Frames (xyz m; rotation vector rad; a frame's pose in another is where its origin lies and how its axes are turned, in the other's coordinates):
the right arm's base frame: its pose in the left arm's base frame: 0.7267 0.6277 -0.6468 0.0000 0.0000 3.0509
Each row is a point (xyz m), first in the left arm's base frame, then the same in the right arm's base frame.
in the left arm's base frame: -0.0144 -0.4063 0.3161
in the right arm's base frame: 0.6444 1.0969 0.9629
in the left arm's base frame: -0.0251 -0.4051 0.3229
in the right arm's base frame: 0.6552 1.0966 0.9697
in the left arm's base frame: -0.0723 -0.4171 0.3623
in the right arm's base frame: 0.7011 1.1129 1.0091
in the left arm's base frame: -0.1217 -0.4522 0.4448
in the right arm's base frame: 0.7471 1.1523 1.0916
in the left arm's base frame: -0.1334 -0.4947 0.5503
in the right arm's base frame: 0.7549 1.1957 1.1971
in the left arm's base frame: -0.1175 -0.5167 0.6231
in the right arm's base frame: 0.7371 1.2162 1.2699
